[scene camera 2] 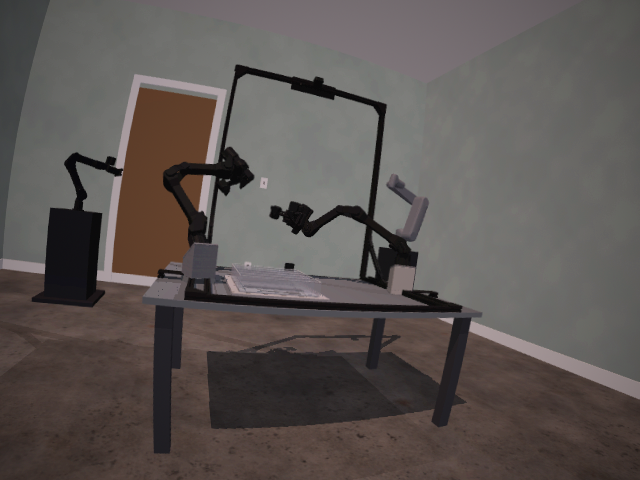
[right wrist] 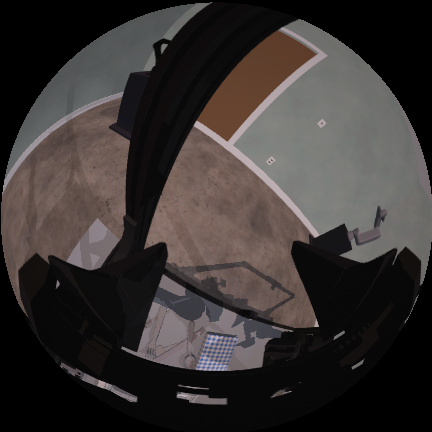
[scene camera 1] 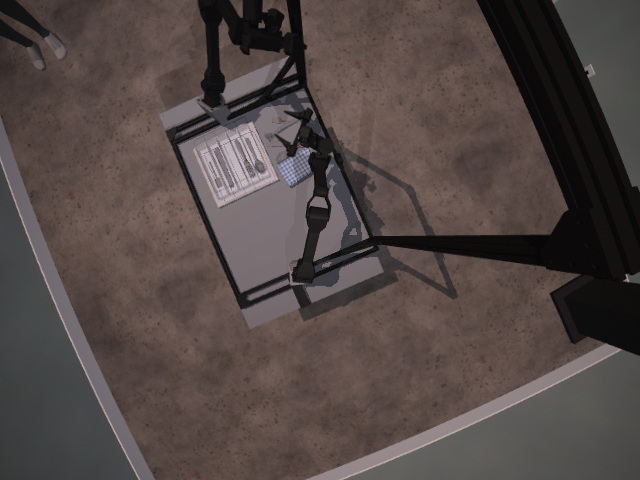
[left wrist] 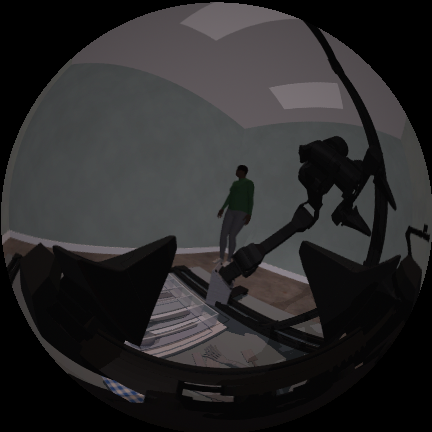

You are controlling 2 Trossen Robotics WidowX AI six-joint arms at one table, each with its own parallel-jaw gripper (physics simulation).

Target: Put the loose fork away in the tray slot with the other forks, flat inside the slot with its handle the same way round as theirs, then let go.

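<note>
The loose fork [scene camera 1: 269,137] [left wrist: 212,353] [right wrist: 151,351] lies on the table right of the tray in scene camera 1, its tines toward the tray; its handle is partly hidden. The pale cutlery tray [scene camera 1: 249,193] [scene camera 2: 232,287] has long slots holding cutlery, heads at the lower end in scene camera 1. What look like forks [scene camera 1: 249,168] lie beside a spoon [scene camera 1: 259,165]. My left gripper [scene camera 1: 280,124] is open and empty, raised above the loose cutlery. My right gripper [scene camera 2: 235,187] [right wrist: 231,249] is open and empty, high above the table's upper end in scene camera 1.
A blue checked cloth [scene camera 1: 294,168] [left wrist: 124,391] [right wrist: 217,350] lies right of the tray in scene camera 1. A loose spoon [right wrist: 190,359] lies beside the cloth in the right wrist view. Black frame rails [scene camera 2: 320,305] edge the table. A person [left wrist: 241,200] stands beyond the table.
</note>
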